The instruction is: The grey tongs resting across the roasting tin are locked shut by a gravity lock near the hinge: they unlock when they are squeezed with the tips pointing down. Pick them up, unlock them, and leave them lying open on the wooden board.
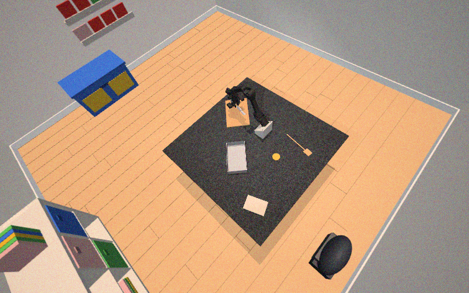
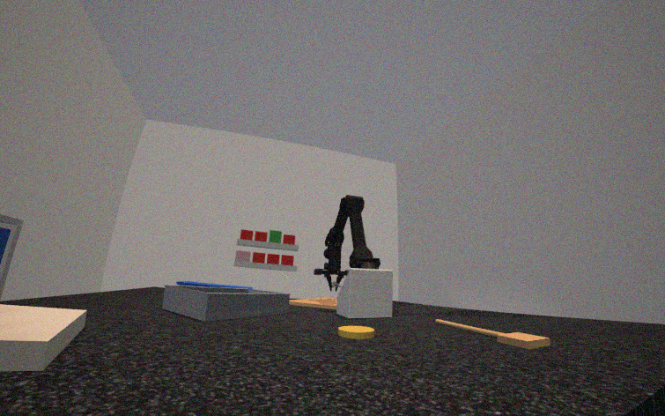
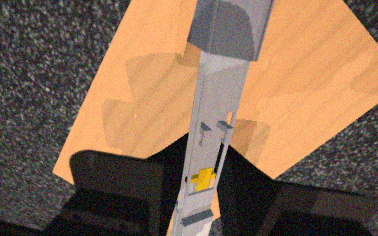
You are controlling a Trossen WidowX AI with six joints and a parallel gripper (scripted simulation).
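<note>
Now: gripper tip 50 mm above the wooden board, 20 mm to the right of it and 20 mm short of it. Round my gripper tip: yellow lock piece: 40 mm above, 10 mm to the left; then grey roasting tin: 430 mm ahead, 390 mm to the left, 30 mm below; then cream slab: 810 mm to the left, 660 mm ahead, 40 mm below.
</note>
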